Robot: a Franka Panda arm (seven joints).
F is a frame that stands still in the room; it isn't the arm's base.
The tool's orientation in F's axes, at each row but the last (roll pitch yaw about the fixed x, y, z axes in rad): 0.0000 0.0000 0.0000; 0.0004 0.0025 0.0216; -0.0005 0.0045 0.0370; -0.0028 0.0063 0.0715; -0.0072 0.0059 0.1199; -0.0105 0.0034 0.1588; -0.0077 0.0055 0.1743; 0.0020 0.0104 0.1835; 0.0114 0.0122 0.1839; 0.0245 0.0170 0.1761; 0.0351 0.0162 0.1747; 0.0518 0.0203 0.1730
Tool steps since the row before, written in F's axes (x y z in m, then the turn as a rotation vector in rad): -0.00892 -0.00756 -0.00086 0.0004 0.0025 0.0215; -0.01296 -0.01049 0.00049 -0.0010 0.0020 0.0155; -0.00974 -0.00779 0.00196 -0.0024 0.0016 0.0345; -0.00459 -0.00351 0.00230 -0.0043 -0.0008 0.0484; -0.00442 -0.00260 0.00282 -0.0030 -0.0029 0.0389; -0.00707 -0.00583 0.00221 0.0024 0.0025 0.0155; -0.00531 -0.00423 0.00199 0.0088 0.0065 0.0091; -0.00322 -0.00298 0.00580 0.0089 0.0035 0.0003; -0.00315 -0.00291 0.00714 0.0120 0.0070 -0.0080; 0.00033 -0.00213 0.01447 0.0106 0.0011 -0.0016; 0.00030 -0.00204 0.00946 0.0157 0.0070 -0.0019; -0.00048 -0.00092 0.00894 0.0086 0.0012 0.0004
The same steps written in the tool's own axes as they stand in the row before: -0.00892 -0.00756 -0.00086 0.0004 0.0025 0.0215; -0.01318 -0.01021 0.00046 -0.0010 0.0020 0.0155; -0.01003 -0.00743 0.00191 -0.0025 0.0017 0.0345; -0.00484 -0.00318 0.00226 -0.0047 -0.0006 0.0484; -0.00472 -0.00207 0.00278 -0.0036 -0.0028 0.0389; -0.00791 -0.00466 0.00213 0.0027 0.0019 0.0155; -0.00597 -0.00326 0.00193 0.0097 0.0048 0.0092; -0.00377 -0.00233 0.00577 0.0094 0.0018 0.0004; -0.00372 -0.00220 0.00712 0.0132 0.0046 -0.0079; -0.00029 -0.00180 0.01452 0.0107 -0.0008 -0.0014; -0.00021 -0.00173 0.00952 0.0167 0.0041 -0.0018; -0.00081 -0.00036 0.00896 0.0087 -0.0003 0.0006
